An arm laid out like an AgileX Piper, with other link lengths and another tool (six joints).
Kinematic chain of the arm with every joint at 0, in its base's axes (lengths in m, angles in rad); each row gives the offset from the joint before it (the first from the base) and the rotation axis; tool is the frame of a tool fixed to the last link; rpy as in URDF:
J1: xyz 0 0 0.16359 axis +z
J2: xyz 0 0 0 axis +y
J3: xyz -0.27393 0 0.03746 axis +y
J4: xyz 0.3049 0 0.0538 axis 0.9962 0 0.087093
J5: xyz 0 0 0 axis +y
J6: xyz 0.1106 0 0.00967 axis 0.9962 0 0.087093
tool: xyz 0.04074 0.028 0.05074 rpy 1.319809 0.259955 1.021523
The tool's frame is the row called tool.
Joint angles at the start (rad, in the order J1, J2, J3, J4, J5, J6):
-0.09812, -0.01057, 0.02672, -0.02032, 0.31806, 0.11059
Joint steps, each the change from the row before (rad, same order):
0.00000, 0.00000, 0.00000, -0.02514, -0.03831, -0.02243
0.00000, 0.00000, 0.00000, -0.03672, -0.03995, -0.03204
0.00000, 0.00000, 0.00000, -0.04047, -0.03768, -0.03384
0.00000, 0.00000, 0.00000, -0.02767, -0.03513, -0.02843
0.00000, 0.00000, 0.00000, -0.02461, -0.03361, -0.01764
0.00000, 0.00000, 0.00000, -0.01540, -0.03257, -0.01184
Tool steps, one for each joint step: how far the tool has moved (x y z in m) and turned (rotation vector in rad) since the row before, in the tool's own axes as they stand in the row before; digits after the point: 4 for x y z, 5 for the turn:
-0.0008, 0.0050, -0.0016, -0.05327, -0.01664, -0.02380
-0.0003, 0.0048, -0.0019, -0.06387, -0.02000, -0.04201
0.0001, 0.0044, -0.0019, -0.06432, -0.01994, -0.04838
-0.0003, 0.0043, -0.0016, -0.05427, -0.01653, -0.03371
-0.0008, 0.0042, -0.0013, -0.04655, -0.01541, -0.02236
-0.0013, 0.0043, -0.0010, -0.03899, -0.01372, -0.00959

